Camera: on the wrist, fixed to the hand. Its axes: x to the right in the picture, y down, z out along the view.
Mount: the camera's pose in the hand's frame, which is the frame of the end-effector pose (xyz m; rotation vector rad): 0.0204 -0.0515 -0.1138 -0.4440 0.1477 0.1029
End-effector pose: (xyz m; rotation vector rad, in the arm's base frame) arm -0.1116 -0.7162 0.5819 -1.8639 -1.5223 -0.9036
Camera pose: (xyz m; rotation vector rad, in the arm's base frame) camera -0.1765 -0.7821 0.6683 -2.0977 -1.1923 -1.3827
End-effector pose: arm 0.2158 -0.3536 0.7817 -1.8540 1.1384 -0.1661
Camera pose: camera 0.1998 -0.4337 0.8784 -2.1897 1.4593 0.0124
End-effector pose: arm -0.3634 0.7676 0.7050 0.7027 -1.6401 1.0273
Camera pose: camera -0.2746 0.8453 0.7507 0.2436 -1.7075 0.7276
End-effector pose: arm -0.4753 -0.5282 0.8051 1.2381 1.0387 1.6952
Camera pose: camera -0.5837 -0.5096 0.7424 0.9006 0.6360 1.9864
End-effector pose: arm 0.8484 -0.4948 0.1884 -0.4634 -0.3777 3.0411
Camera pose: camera 0.8632 -0.4168 0.0898 0.6924 0.9874 -2.7848
